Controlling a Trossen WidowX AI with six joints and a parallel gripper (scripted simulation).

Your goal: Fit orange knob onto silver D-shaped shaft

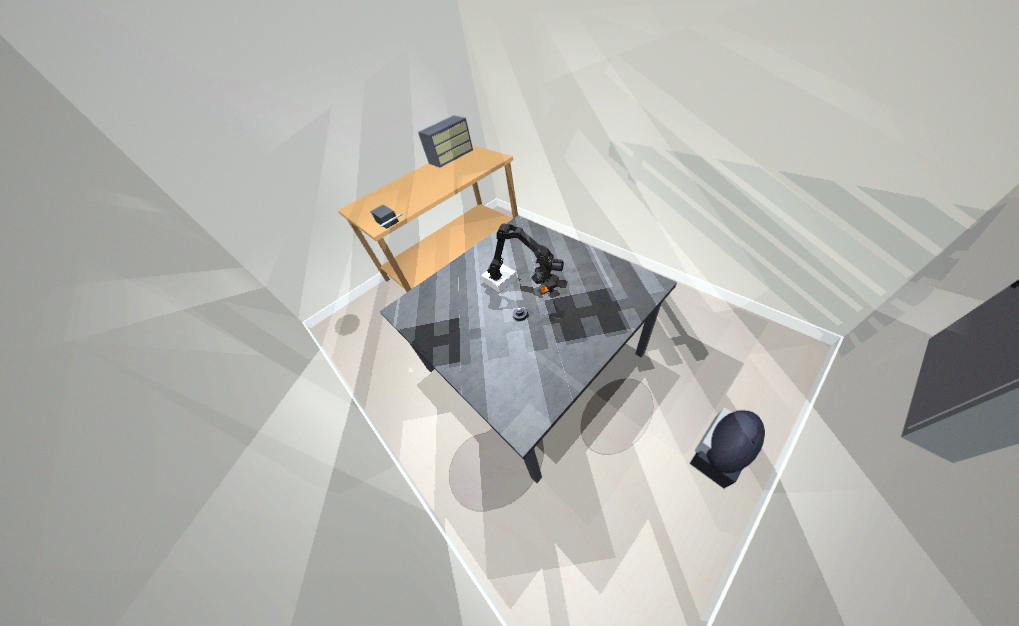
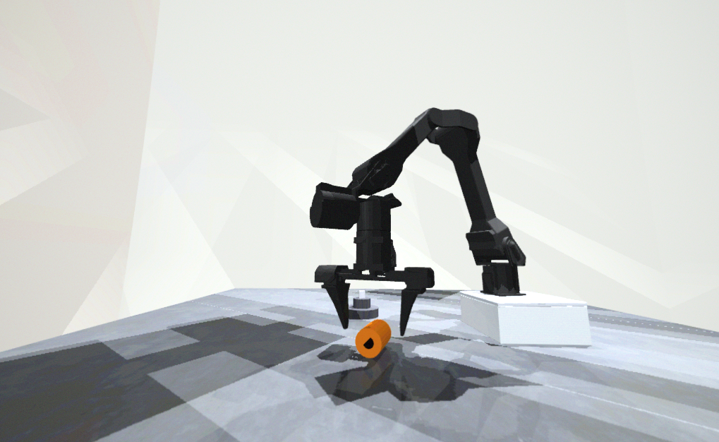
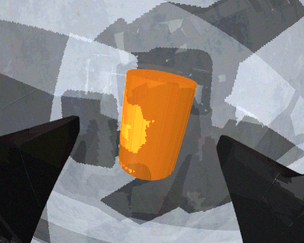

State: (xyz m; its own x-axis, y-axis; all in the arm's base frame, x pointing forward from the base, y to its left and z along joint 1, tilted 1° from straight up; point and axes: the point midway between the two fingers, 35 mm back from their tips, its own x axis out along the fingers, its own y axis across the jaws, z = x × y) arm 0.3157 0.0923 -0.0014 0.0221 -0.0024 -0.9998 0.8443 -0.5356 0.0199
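Right now my gripper tip is 1 cm past the orange knob, 1 cm to the left of it and 1 cm above it. Also, from my gripper tip: round pedestal 4 cm behind, 24 cm to the right.
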